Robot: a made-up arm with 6 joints. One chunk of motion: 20 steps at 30 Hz.
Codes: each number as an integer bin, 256 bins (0 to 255) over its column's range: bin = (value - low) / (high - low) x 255, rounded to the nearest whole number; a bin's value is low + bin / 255 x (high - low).
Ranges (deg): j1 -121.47..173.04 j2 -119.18..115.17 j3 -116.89..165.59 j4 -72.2..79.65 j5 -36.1..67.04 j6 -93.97..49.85
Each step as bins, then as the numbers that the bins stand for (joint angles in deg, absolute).
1 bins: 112 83 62 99 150 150
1 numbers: 7.88 -42.90 -48.21 -13.25 24.57 -9.37
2 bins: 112 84 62 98 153 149
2 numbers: 7.88 -41.98 -48.21 -13.84 25.78 -9.93
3 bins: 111 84 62 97 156 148
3 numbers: 6.73 -41.98 -48.21 -14.44 27.00 -10.50
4 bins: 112 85 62 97 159 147
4 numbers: 7.88 -41.06 -48.21 -14.44 28.21 -11.06
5 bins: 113 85 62 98 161 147
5 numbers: 9.04 -41.06 -48.21 -13.84 29.02 -11.06
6 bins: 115 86 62 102 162 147
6 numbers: 11.35 -40.14 -48.21 -11.46 29.42 -11.06
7 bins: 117 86 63 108 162 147
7 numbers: 13.66 -40.14 -47.10 -7.89 29.42 -11.06
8 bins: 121 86 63 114 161 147
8 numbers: 18.28 -40.14 -47.10 -4.31 29.02 -11.06
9 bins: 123 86 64 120 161 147
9 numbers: 20.59 -40.14 -45.99 -0.74 29.02 -11.06
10 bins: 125 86 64 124 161 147
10 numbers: 22.90 -40.14 -45.99 1.64 29.02 -11.06
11 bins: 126 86 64 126 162 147
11 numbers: 24.05 -40.14 -45.99 2.83 29.42 -11.06
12 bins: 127 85 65 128 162 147
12 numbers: 25.21 -41.06 -44.89 4.02 29.42 -11.06
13 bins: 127 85 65 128 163 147
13 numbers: 25.21 -41.06 -44.89 4.02 29.83 -11.06
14 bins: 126 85 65 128 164 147
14 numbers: 24.05 -41.06 -44.89 4.02 30.23 -11.06
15 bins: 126 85 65 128 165 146
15 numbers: 24.05 -41.06 -44.89 4.02 30.64 -11.63
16 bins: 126 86 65 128 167 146
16 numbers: 24.05 -40.14 -44.89 4.02 31.45 -11.63
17 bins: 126 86 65 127 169 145
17 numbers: 24.05 -40.14 -44.89 3.43 32.26 -12.19
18 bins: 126 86 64 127 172 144
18 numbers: 24.05 -40.14 -45.99 3.43 33.47 -12.75
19 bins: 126 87 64 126 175 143
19 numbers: 24.05 -39.23 -45.99 2.83 34.68 -13.32
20 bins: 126 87 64 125 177 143
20 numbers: 24.05 -39.23 -45.99 2.24 35.49 -13.32
